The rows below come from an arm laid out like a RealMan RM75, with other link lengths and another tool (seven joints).
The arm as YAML. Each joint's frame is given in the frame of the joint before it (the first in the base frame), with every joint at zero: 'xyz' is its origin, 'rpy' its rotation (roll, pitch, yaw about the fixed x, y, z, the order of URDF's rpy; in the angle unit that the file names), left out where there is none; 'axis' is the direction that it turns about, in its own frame. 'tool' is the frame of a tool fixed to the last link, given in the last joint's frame.
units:
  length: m
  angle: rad
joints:
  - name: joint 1
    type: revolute
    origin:
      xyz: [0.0, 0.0, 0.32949]
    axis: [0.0, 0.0, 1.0]
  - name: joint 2
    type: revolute
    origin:
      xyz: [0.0, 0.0, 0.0]
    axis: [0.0, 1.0, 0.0]
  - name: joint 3
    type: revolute
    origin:
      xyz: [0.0, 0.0, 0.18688]
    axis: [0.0, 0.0, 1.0]
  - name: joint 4
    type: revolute
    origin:
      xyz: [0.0, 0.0, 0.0]
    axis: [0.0, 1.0, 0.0]
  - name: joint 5
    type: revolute
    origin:
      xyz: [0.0, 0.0, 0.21]
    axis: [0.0, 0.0, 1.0]
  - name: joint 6
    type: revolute
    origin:
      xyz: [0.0, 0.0, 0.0]
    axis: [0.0, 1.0, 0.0]
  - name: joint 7
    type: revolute
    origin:
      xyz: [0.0, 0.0, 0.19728]
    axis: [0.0, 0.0, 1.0]
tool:
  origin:
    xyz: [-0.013, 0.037, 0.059]
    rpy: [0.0, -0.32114, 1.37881]
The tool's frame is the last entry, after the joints.
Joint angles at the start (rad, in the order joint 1, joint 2, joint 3, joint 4, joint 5, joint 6, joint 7):
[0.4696, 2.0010, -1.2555, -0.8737, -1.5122, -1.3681, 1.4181]
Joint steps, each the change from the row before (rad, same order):
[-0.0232, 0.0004, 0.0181, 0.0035, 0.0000, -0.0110, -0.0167]
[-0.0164, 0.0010, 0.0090, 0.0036, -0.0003, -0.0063, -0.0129]
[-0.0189, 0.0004, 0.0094, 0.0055, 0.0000, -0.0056, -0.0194]
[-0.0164, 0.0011, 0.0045, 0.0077, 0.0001, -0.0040, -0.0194]
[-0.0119, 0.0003, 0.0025, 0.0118, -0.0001, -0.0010, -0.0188]
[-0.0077, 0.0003, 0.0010, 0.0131, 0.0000, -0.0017, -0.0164]
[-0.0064, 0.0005, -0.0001, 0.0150, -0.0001, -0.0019, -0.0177]
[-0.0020, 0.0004, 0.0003, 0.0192, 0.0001, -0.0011, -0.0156]
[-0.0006, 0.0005, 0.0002, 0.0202, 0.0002, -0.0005, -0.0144]
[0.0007, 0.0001, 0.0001, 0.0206, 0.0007, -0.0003, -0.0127]
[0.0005, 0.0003, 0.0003, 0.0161, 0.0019, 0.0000, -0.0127]
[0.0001, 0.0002, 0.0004, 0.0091, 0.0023, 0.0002, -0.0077]
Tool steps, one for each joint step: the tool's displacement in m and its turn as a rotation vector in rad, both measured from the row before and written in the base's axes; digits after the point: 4 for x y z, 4 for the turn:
[0.0078, -0.0010, 0.0034, 0.0121, 0.0058, -0.0139]
[0.0057, -0.0014, 0.0012, 0.0063, 0.0022, -0.0091]
[0.0071, -0.0016, 0.0011, 0.0098, -0.0001, -0.0085]
[0.0065, -0.0024, -0.0005, 0.0056, -0.0014, -0.0068]
[0.0062, -0.0019, -0.0013, 0.0041, -0.0032, -0.0071]
[0.0049, -0.0021, -0.0017, 0.0005, -0.0023, -0.0049]
[0.0047, -0.0025, -0.0022, -0.0010, -0.0025, -0.0036]
[0.0040, -0.0021, -0.0025, -0.0030, -0.0010, -0.0051]
[0.0037, -0.0020, -0.0026, -0.0038, -0.0005, -0.0058]
[0.0033, -0.0018, -0.0025, -0.0043, 0.0002, -0.0063]
[0.0024, -0.0013, -0.0018, -0.0012, 0.0005, -0.0031]
[0.0012, -0.0005, -0.0008, 0.0005, 0.0012, -0.0018]

